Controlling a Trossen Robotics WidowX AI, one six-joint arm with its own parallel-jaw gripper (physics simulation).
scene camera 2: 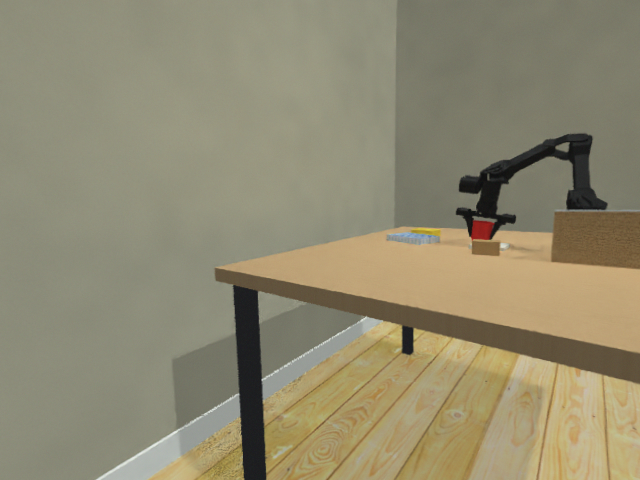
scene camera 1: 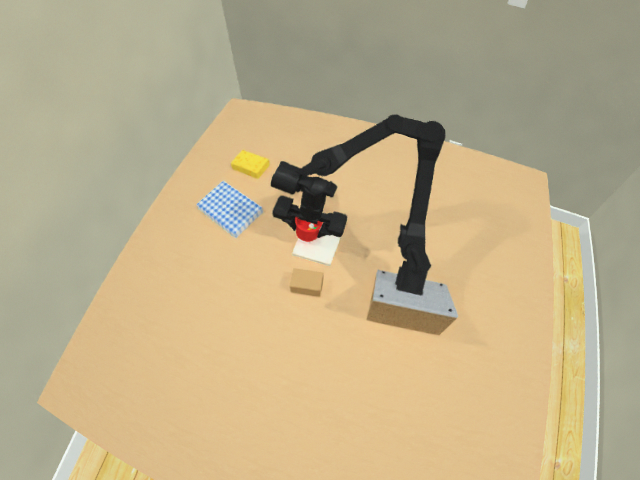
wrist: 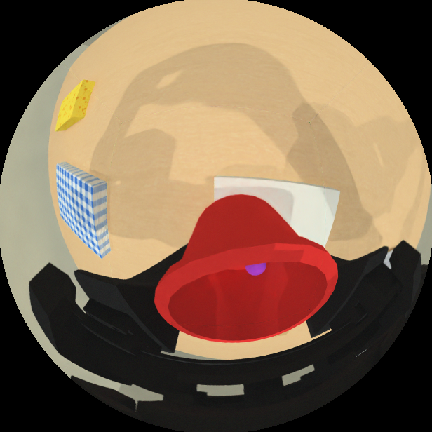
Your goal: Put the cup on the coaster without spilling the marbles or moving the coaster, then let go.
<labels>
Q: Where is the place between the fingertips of the gripper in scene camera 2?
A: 479, 238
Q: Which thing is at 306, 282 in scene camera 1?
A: A brown block.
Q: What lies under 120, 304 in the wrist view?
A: The gripper.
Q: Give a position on a white square coaster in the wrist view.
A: At 309, 209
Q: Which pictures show the gripper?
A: Scene camera 2, scene camera 1 and the wrist view: all of them.
</labels>
